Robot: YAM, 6 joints.
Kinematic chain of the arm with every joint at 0, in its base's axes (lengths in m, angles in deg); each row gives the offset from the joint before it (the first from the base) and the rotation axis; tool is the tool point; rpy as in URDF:
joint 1: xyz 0 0 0.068 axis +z
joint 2: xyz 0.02 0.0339 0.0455 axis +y
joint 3: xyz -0.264 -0.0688 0 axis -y
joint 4: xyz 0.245 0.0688 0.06 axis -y
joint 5: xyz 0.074 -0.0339 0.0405 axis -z
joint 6: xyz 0.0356 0 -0.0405 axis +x
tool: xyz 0 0 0 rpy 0 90 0
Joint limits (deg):
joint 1: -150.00..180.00
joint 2: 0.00..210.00
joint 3: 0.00..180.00
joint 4: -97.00..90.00
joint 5: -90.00..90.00
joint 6: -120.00..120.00
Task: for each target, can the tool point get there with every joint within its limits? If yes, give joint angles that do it. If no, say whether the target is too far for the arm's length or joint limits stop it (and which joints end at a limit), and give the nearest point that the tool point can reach.
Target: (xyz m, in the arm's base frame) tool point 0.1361 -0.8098 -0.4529
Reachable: no: too far | nearest point 0.0890 -0.5295 -0.2372 | short by 0.357 m
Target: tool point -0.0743 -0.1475 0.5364
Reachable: yes | joints 60.55 25.06 109.41 -50.00 12.64 -37.76
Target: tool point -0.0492 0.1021 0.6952
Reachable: yes | joints 101.04 80.84 133.49 18.47 -53.82 -57.54
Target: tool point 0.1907 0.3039 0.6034
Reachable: yes | joints 58.22 105.18 138.12 -4.89 3.25 5.46
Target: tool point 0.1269 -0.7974 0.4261
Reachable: no: too far | nearest point 0.0946 -0.5942 0.3444 | short by 0.221 m
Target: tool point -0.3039 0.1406 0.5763
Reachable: yes | joints -30.05 36.87 130.52 42.70 59.06 -72.61
